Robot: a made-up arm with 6 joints. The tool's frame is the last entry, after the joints.
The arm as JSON. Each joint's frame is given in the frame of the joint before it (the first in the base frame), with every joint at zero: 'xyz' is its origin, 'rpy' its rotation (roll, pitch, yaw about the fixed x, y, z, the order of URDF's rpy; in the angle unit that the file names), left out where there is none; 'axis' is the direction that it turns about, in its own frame. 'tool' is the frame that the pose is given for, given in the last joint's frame.
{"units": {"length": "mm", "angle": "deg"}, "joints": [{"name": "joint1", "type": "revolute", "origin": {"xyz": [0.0, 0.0, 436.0]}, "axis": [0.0, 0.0, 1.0]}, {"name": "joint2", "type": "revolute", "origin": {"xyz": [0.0, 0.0, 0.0]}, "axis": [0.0, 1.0, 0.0]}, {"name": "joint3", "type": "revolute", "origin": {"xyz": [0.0, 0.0, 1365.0]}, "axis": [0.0, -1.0, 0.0]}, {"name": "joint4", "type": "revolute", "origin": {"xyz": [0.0, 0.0, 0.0]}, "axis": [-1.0, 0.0, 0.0]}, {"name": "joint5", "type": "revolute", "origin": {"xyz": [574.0, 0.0, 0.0]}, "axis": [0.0, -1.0, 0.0]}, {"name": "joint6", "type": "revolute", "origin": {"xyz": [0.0, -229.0, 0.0]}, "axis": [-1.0, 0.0, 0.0]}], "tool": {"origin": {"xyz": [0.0, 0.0, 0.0]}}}
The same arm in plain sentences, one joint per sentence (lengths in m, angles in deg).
The arm has six revolute joints in a row. What follows holds with every joint at zero, and every direction is one of the base frame's. Joint 1 is mounted 0.436 m along +z from the base frame's origin and rotates about +z. Joint 2 is mounted at the same point as joint 1 and rotates about +y. Joint 3 is mounted 1.365 m along +z from joint 2 and rotates about -y. Joint 4 is mounted at the same point as joint 3 and rotates about -x. Joint 5 is mounted 0.574 m along +x from joint 4 and rotates about -y. Joint 6 is mounted 0.229 m along -y from joint 5 and rotates about -x. The tool frame, which is the frame that the pose is given for, is mounted at the same point as joint 6; its axes are parallel to the base frame's.
